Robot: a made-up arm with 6 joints.
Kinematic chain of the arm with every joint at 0, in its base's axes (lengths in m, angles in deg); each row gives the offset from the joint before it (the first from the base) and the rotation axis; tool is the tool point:
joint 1: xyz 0 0 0.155 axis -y
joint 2: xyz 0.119 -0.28 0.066 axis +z
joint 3: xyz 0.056 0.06 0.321 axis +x
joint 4: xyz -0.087 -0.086 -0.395 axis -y
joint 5: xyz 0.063 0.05 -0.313 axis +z
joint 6: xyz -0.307 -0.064 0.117 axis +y
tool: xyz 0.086 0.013 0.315
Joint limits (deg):
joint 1: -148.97..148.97
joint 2: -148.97..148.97
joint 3: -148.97..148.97
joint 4: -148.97..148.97
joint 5: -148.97..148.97
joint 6: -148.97..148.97
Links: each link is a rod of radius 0.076 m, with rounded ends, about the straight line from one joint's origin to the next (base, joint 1, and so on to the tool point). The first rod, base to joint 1, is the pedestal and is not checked.
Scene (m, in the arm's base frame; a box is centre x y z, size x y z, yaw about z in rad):
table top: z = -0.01
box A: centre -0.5 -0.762 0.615 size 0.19 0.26 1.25 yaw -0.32
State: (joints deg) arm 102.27 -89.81 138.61 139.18 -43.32 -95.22
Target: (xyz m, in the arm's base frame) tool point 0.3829 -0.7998 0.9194
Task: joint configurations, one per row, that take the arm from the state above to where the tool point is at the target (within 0.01 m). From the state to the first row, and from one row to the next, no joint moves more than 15 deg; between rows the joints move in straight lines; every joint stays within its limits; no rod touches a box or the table.
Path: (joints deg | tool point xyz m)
1: 91.21 -81.24 130.46 125.83 -41.74 -84.34 | -1.1028 -0.5036 0.6623
2: 80.14 -72.68 122.32 112.49 -40.17 -73.45 | -0.9208 -0.2598 1.0140
3: 69.08 -64.11 114.17 99.14 -38.59 -62.57 | -0.6303 0.0075 1.1742
4: 58.01 -55.54 106.03 85.79 -37.02 -51.68 | -0.3463 0.2331 1.1334
5: 46.95 -46.98 97.88 72.44 -35.44 -40.80 | -0.1522 0.3687 0.9600
6: 46.24 -55.92 96.66 86.15 -27.85 -51.94 | 0.0543 0.2884 1.1248
7: 45.53 -64.87 95.44 99.86 -20.26 -63.09 | 0.2570 0.0815 1.2369
8: 44.82 -73.81 94.22 113.57 -12.67 -74.23 | 0.4006 -0.2192 1.2484
9: 44.11 -82.76 93.00 127.27 -5.08 -85.38 | 0.4451 -0.5422 1.1375
10: 43.40 -91.70 91.78 140.98 2.51 -96.52 | 0.3830 -0.7998 0.9194

